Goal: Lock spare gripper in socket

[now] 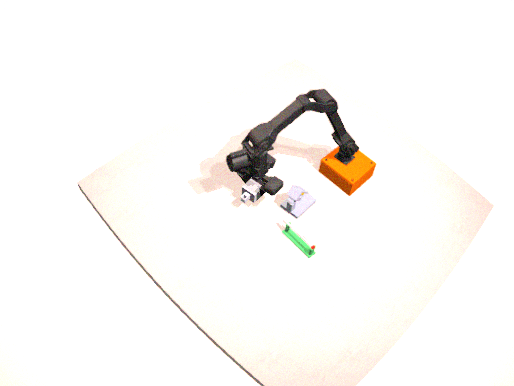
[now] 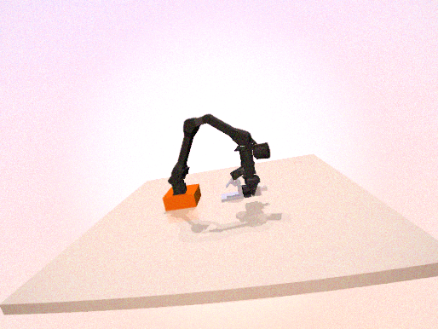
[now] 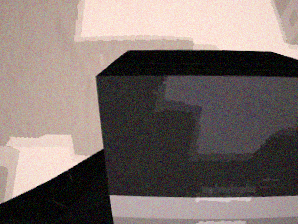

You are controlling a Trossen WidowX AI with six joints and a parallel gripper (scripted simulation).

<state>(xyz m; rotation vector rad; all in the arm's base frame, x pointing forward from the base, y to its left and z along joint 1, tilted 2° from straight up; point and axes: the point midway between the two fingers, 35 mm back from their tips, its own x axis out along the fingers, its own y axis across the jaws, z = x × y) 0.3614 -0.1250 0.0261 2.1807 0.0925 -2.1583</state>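
Now: the pale grey mount 12 cm to the left of my gripper tip and 8 cm behind it. The rest, counted from my gripper tip: spare gripper: 1 cm ahead, 1 cm above; then green cradle: 23 cm to the left, 3 cm below, 2 cm ahead.
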